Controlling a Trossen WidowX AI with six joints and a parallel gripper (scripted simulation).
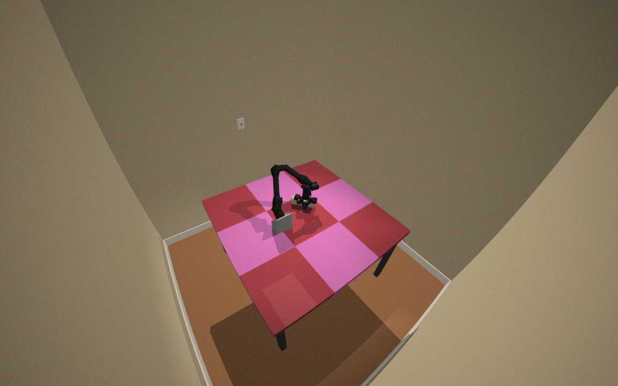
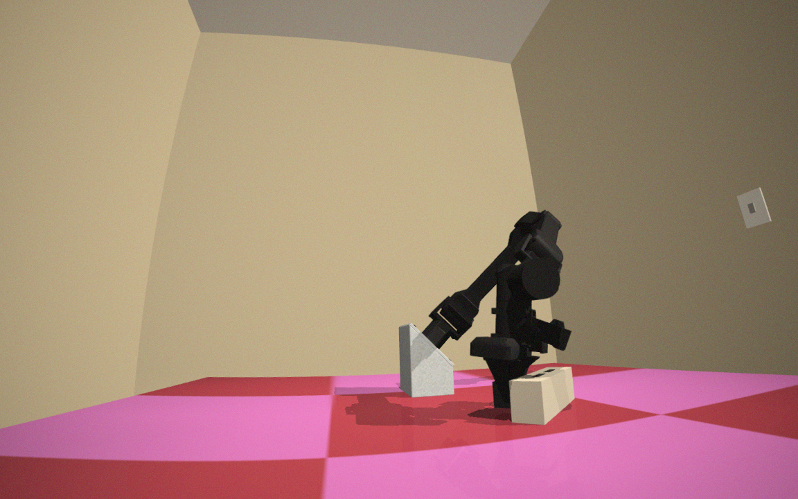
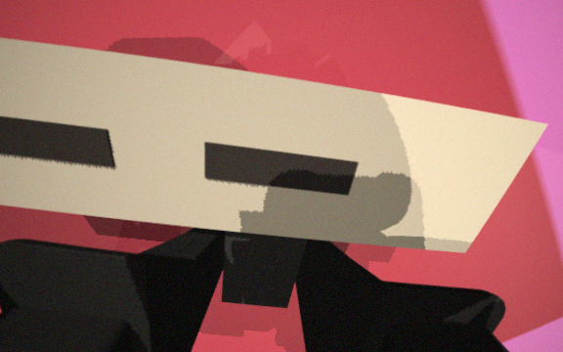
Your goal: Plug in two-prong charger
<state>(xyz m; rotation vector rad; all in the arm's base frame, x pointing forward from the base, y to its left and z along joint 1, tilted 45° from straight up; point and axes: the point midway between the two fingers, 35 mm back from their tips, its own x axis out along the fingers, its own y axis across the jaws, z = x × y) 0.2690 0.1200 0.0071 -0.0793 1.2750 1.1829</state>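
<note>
Right now the two-prong charger is 10 mm ahead of my gripper tip, 10 mm to the left of it and 10 mm above it.
</note>
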